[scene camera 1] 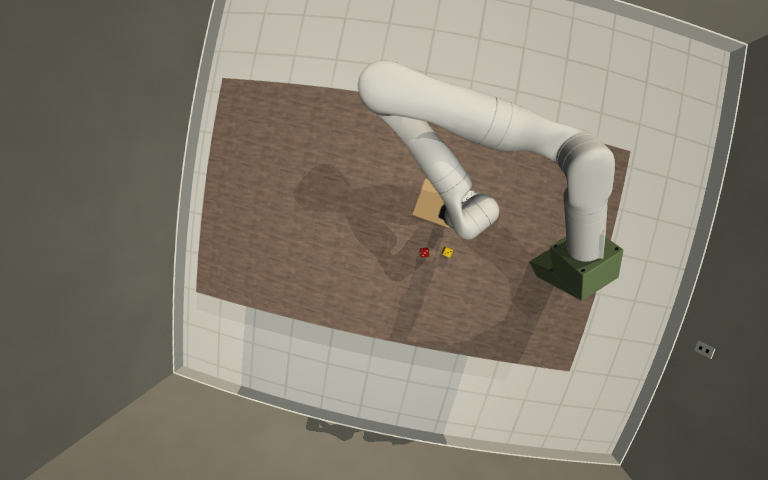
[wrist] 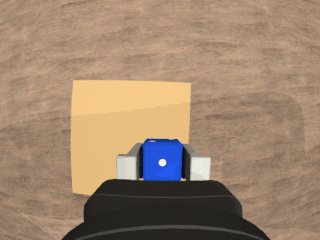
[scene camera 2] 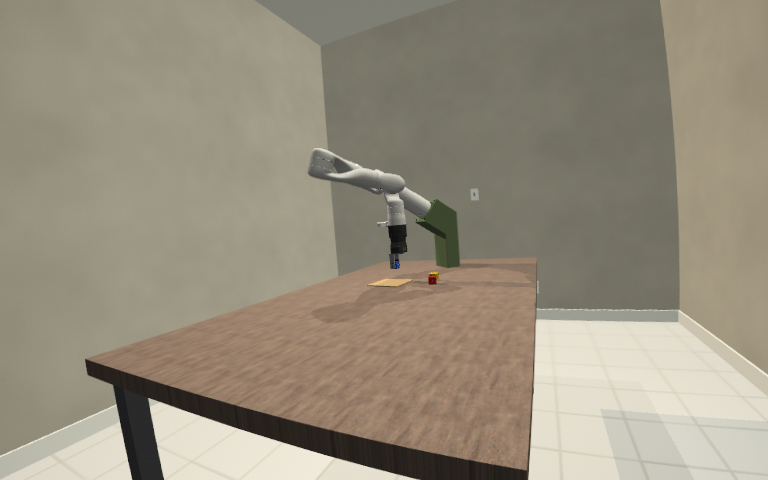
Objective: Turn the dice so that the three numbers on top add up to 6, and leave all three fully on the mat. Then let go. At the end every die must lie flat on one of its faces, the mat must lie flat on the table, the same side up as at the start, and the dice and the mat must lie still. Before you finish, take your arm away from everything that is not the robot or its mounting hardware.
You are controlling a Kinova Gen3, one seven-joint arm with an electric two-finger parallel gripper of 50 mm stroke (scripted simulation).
Labels:
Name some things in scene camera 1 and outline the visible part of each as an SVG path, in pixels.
A tan mat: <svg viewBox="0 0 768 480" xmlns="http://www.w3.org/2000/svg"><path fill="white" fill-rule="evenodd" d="M425 179L413 215L449 228L439 218L439 211L444 202L429 180Z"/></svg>

